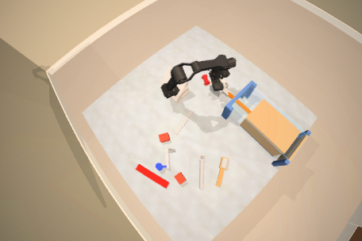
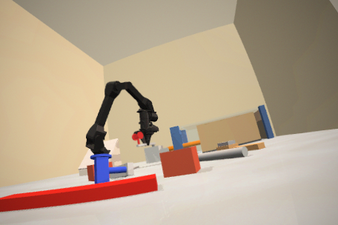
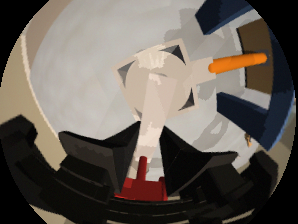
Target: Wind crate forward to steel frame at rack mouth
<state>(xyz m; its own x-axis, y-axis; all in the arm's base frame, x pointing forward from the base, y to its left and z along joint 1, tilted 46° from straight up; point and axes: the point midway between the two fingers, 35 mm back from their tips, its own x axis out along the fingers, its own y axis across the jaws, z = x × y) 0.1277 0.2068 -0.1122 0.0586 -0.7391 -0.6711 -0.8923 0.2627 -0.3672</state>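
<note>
The grey winch is 70 mm below my gripper tip, 30 mm to the left of it and 10 mm ahead of it. Also, from my gripper tip: winch handle (20 mm above, 10 mm to the right, 10 mm behind); red knob (50 mm to the right, 50 mm above, 20 mm behind); blue frame post (180 mm ahead, 60 mm to the left, 10 mm above).
</note>
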